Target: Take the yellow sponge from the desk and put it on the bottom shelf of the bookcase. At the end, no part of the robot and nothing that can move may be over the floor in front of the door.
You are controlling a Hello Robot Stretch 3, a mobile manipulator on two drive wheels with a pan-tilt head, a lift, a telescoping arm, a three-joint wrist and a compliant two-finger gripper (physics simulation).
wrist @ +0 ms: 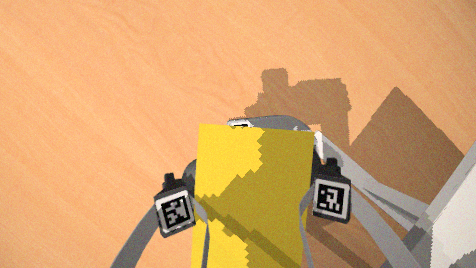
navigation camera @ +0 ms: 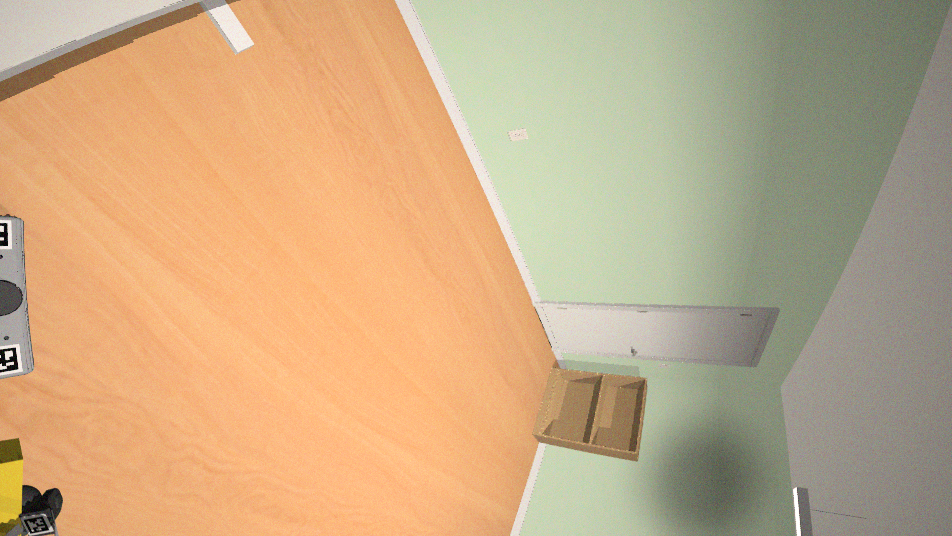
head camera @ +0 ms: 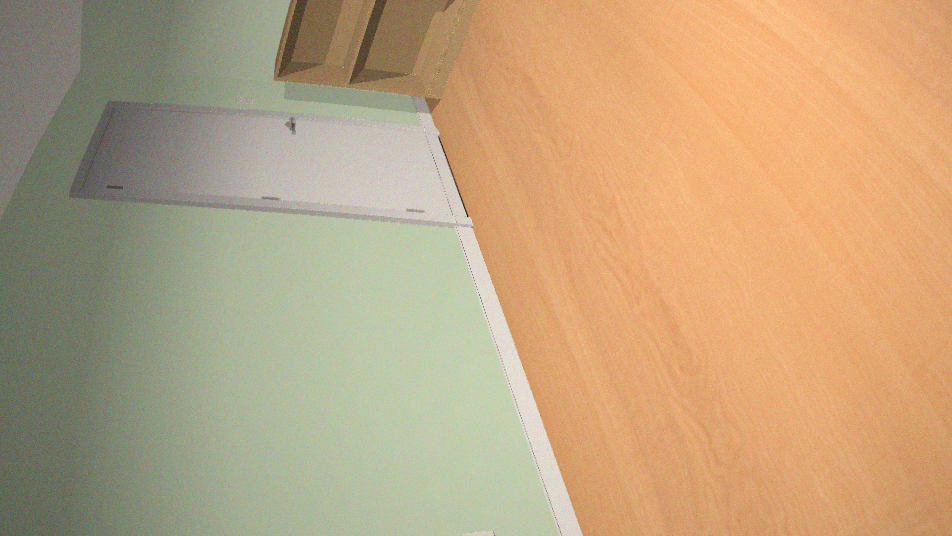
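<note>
The yellow sponge is between the two fingertips of my gripper, which is shut on it, above the wooden floor. One fingertip also shows in the navigation view's lower left corner. The brown bookcase stands by the green wall, with two open compartments; its bottom one is the one nearest the floor. The shut white door is beside the bookcase. The white desk shows in part.
The floor in front of the door shows in the head and navigation views. My base is at the navigation view's left edge. A white desk foot stands near the wall's white baseboard.
</note>
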